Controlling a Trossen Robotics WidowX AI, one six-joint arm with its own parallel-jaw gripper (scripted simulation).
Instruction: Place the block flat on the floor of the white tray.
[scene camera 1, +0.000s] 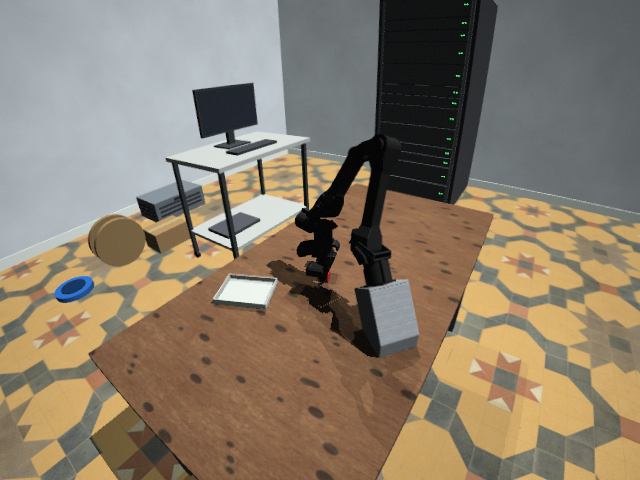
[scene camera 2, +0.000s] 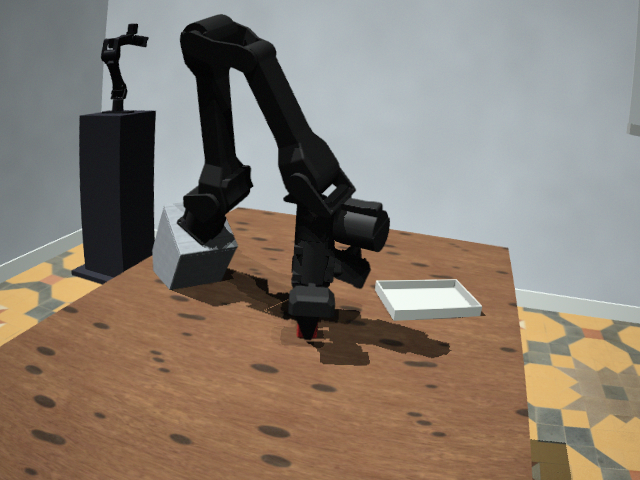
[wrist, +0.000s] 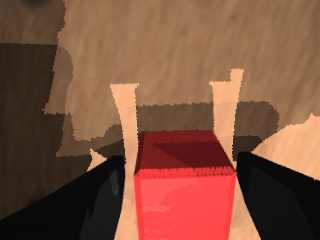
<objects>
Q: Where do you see the gripper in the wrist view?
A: At 181, 164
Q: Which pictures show the white tray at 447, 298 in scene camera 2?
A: Scene camera 1 and scene camera 2 only.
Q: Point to a red block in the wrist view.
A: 181, 177
</objects>
